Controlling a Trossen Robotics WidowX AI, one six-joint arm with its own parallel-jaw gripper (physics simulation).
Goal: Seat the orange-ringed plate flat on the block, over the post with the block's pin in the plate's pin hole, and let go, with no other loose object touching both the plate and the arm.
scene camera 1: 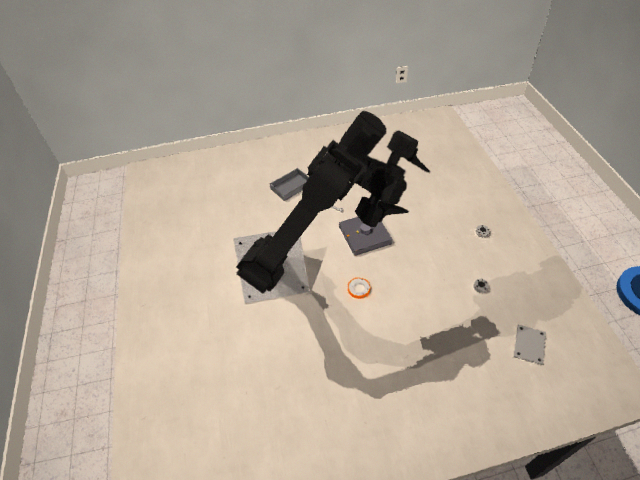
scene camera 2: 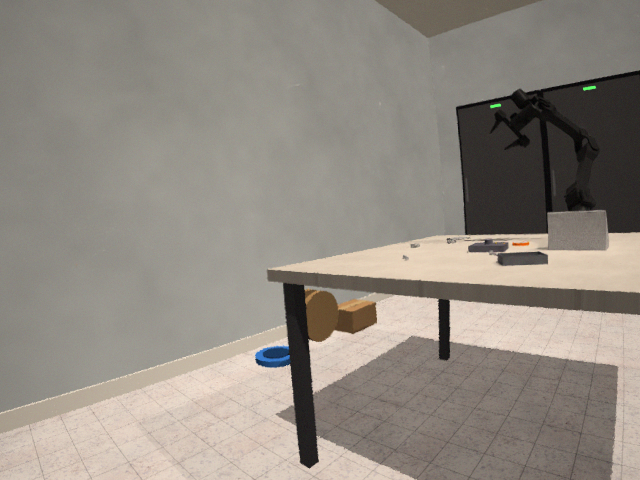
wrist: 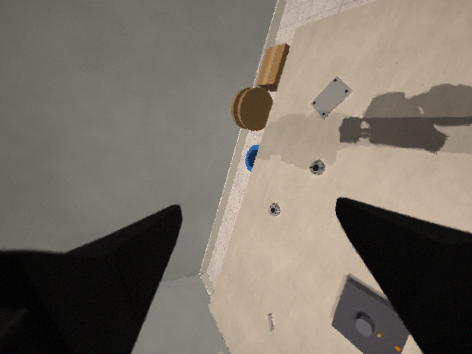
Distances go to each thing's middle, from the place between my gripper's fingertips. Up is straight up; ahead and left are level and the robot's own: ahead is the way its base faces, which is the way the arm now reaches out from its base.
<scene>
Now: hand 5 cm past the dark block [scene camera 1: 378,237], 26 cm to the right of it and 42 cm above it. The rest, counted from my hand: grey plate [scene camera 1: 530,343] 31 cm ahead, 17 cm to the right, 43 cm below; then dark tray [scene camera 1: 285,187] 26 cm behind, 52 cm to the left, 42 cm below.
</scene>
